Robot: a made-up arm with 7 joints.
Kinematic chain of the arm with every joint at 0, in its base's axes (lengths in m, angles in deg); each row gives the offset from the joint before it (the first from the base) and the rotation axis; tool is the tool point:
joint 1: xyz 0 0 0 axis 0 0.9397 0.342
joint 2: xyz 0 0 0 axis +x
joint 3: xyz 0 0 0 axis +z
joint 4: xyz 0.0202 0 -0.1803 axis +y
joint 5: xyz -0.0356 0 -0.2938 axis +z
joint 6: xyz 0 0 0 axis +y
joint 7: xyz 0 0 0 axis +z
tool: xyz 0 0 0
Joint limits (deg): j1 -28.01..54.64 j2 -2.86..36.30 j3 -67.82..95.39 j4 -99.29..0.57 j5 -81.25..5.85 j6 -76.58..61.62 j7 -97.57..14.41
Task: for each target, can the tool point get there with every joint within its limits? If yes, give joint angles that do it. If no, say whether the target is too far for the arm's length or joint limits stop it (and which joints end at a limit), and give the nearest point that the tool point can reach.
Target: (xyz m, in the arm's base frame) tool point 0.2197 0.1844 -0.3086
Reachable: yes | joints 10.91 23.33 10.01 -71.23 -63.35 -61.09 -71.50
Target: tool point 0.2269 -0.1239 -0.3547
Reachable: yes | joints -12.40 14.71 -52.32 -61.13 -33.64 3.10 -51.26
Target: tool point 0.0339 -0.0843 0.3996
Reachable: no: joint limits stop it (at a limit: joint 1, joint 2, joint 4) | nearest point 0.2821 0.1972 0.0976 | short by 0.482 m
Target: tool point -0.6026 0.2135 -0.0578
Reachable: no: too far | nearest point -0.3811 0.2108 -0.1872 | short by 0.257 m
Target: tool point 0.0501 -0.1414 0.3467
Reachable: no: joint limits stop it (at a limit: joint 1, joint 2, joint 4) | nearest point 0.2819 -0.2182 -0.0301 | short by 0.449 m
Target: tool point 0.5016 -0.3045 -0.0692
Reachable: no: too far | nearest point 0.3341 -0.1907 -0.1038 | short by 0.205 m
